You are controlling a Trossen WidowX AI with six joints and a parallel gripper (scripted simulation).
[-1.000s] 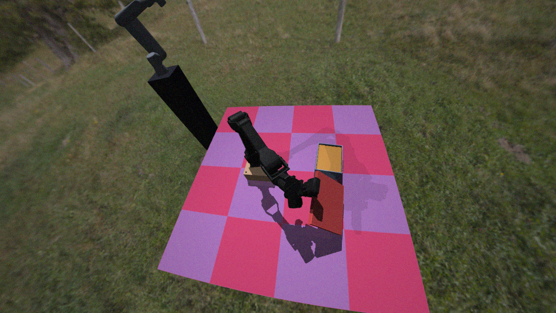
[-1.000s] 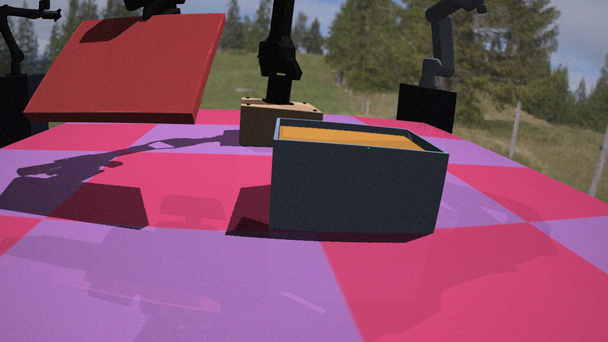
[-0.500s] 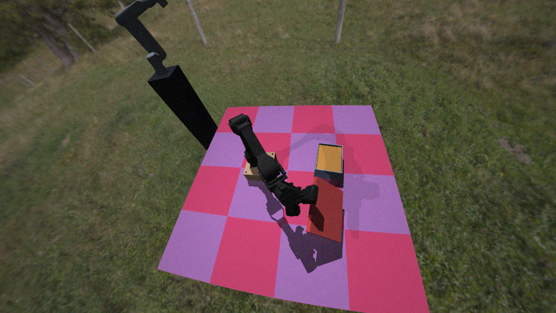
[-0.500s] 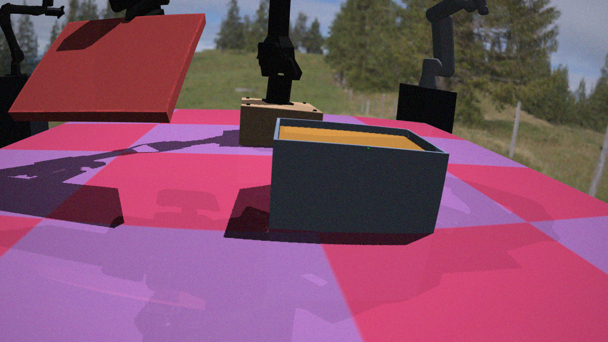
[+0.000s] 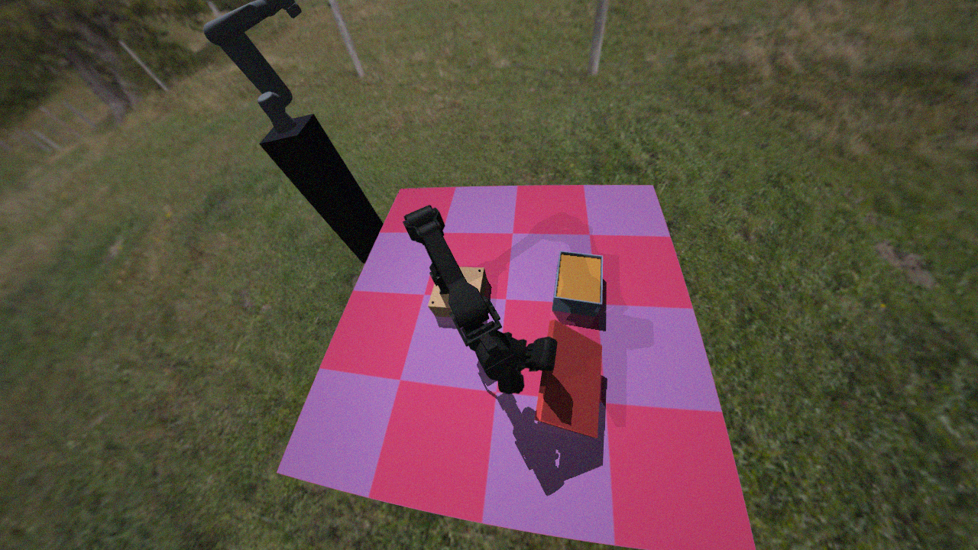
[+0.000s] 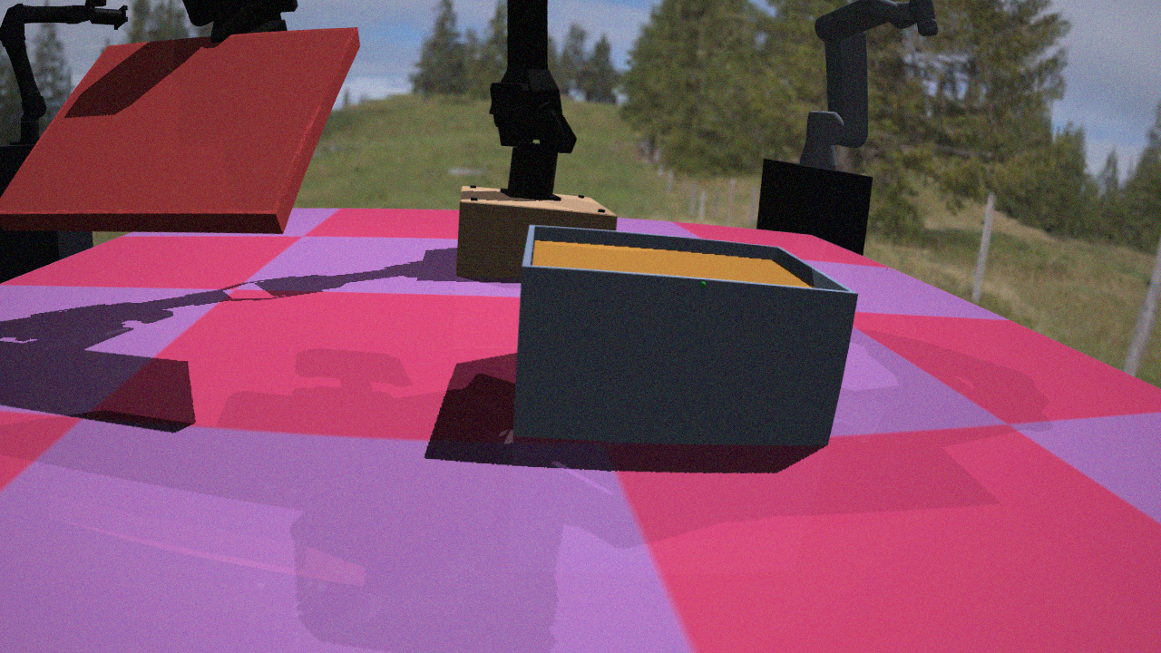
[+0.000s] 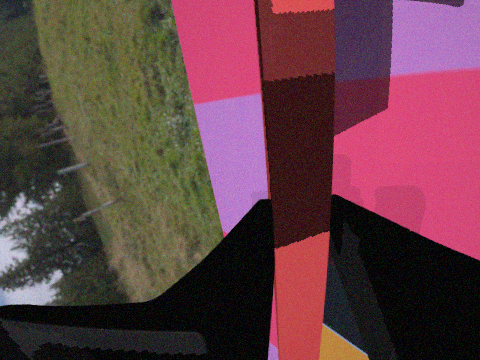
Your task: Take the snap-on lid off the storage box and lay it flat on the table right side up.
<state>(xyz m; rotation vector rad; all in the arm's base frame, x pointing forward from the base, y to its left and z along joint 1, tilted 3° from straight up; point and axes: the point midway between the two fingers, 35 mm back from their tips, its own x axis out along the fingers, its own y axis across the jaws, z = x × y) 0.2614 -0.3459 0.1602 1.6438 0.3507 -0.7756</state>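
Now: the orange-red lid 60 mm ahead of my gripper tip, 50 mm below it and 20 mm to the right of it. Round my gripper tip: grey-blue storage box 320 mm to the left, 180 mm below, 170 mm ahead.
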